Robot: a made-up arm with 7 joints.
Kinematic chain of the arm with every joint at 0, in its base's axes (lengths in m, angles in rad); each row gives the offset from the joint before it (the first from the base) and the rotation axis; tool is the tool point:
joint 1: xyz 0 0 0.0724 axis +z
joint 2: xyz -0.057 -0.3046 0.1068 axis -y
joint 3: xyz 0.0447 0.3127 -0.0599 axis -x
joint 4: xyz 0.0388 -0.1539 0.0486 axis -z
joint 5: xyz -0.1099 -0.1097 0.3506 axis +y
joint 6: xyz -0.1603 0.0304 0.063 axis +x
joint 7: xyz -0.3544 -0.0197 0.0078 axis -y
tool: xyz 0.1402 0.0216 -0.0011
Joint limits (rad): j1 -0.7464..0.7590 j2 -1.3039..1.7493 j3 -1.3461..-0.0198 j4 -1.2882..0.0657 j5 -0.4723..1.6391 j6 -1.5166..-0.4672 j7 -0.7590..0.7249
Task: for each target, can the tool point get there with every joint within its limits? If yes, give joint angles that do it. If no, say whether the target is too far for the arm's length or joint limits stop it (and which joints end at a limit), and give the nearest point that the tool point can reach.
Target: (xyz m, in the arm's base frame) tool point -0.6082 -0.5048 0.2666
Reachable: yes | joints -0.3252 -0.5958 -1.0599 -0.4333 0.0892 -0.5660 0.5200
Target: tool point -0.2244 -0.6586 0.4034
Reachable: yes | joints 0.5325 0.3498 -0.4260 -0.0990 0.2484 -0.8187 0.2962
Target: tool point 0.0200 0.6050 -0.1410
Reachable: no: joint limits stop it (at a limit: joint 1, joint 3, joint 4, joint 5, joint 6, joint 7) | nearest point -0.3581 0.1984 -0.1424 | short by 0.555 m
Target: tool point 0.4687 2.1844 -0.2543
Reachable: no: too far | nearest point 0.5705 0.3973 0.2437 | short by 1.858 m
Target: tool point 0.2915 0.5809 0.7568
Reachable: no: joint limits stop it (at a limit: joint 1, joint 3, joint 4, joint 5, joint 6, joint 7) | nearest point 0.4405 0.2740 0.6677 | short by 0.353 m
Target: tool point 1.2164 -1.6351 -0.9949
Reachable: no: too far | nearest point 0.4701 -0.6847 -0.2832 | short by 1.402 m
